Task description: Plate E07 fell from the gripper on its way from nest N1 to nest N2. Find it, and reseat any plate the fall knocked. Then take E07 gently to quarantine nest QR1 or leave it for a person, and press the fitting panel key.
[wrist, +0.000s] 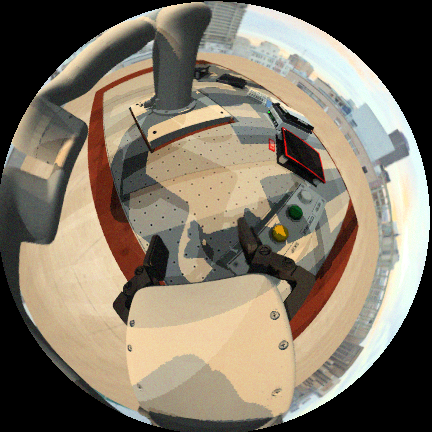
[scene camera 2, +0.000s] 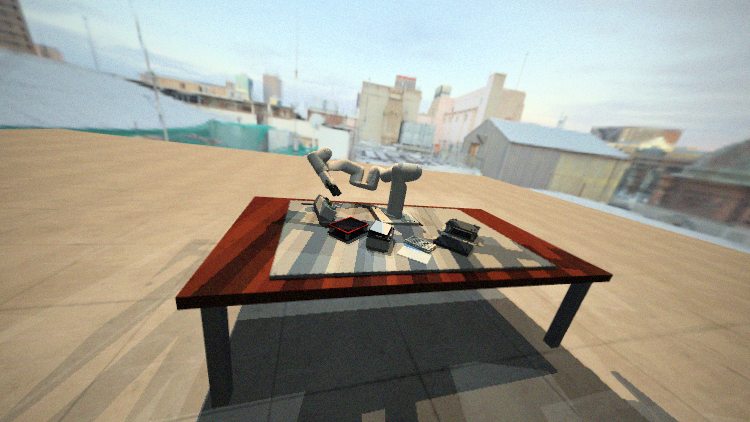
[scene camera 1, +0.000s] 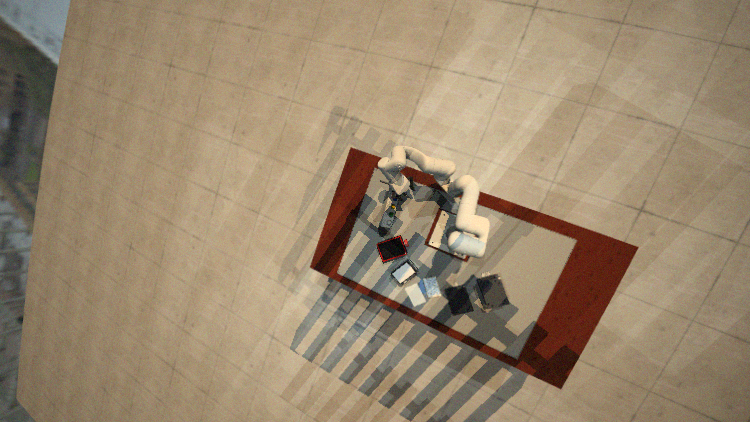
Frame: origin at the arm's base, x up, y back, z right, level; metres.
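Seen in the pictures: gripper, fingertip midpoint: (wrist: 198,236) (scene camera 2: 337,195) (scene camera 1: 408,195); arm's base at its link origin: (wrist: 173,104) (scene camera 2: 394,214).
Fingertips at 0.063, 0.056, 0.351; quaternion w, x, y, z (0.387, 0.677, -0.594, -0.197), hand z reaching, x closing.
Observation:
Pixels of each thing's top centre, then the offset from my fingertips to it, as dx, dy, dz.
- key panel at its top centre: (wrist: 303,232) (scene camera 2: 325,199) (scene camera 1: 388,209) +0.007, -0.138, +0.058
- yellow key at its top centre: (wrist: 283,233) -0.003, -0.107, +0.045
- green key at its top centre: (wrist: 299,211) -0.003, -0.155, +0.030
- white key at its top centre: (wrist: 309,195) -0.003, -0.203, +0.015
- pale blue patterned plate at its top centre: (scene camera 2: 420,242) (wrist: 257,94) (scene camera 1: 431,287) -0.063, -0.413, -0.422
- white sheet at its top centre: (scene camera 2: 414,254) (scene camera 1: 415,294) -0.070, -0.519, -0.368
- black-framed unit with a white top, top centre: (wrist: 297,113) (scene camera 2: 381,226) (scene camera 1: 403,273) +0.000, -0.419, -0.225
- low at its top centre: (scene camera 2: 454,241) (wrist: 232,77) (scene camera 1: 459,301) -0.053, -0.385, -0.597
- taller at its top centre: (scene camera 2: 463,223) (wrist: 193,64) (scene camera 1: 494,294) -0.014, -0.223, -0.711
My gripper (scene camera 1: 399,198) (scene camera 2: 335,193) (wrist: 198,236) is open and empty, above the table beside the key panel (scene camera 1: 388,222) (scene camera 2: 324,209) (wrist: 316,206). In the wrist view the yellow key (wrist: 280,233), green key (wrist: 296,212) and white key (wrist: 306,194) show; the right finger covers the panel's near part. The black, red-rimmed nest (scene camera 1: 392,248) (scene camera 2: 348,225) (wrist: 303,155) has a red tag beside it and shows no plate. A pale blue patterned plate (scene camera 1: 432,286) (scene camera 2: 419,244) lies beside a white sheet (scene camera 1: 415,294) (scene camera 2: 414,254). I cannot read E07 on any plate.
A black-framed unit with a white top (scene camera 1: 404,272) (scene camera 2: 380,229) stands between the red-rimmed nest and the sheet. Two dark units, one low (scene camera 1: 458,299) and one taller (scene camera 1: 492,291), stand farther along. The arm's base plate (scene camera 1: 437,230) (wrist: 192,125) lies near the table's back edge.

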